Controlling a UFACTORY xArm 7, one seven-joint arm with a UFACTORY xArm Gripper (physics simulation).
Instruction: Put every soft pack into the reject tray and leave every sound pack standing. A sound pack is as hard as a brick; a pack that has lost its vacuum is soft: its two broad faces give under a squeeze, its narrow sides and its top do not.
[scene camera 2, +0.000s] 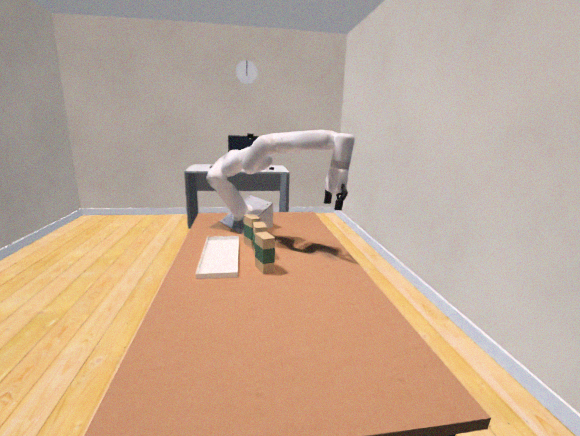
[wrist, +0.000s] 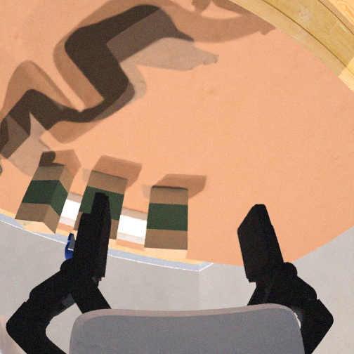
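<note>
Three upright tan packs with green bands stand in a row: a near one, a middle one and a far one towards the robot's base. Their looks do not show which are soft. The white reject tray lies left of the row in the scene view; its visible floor shows no pack. In the wrist view the packs partly hide it. My gripper is open and empty, high above and right of the row in the scene view. Its left finger overlaps the middle pack in the wrist view.
The brown table reaches towards the scene camera. A grey box stands behind the packs near the arm's base, and a desk stands beyond. The arm's shadow falls right of the row. The right wall rises beyond the table's right edge.
</note>
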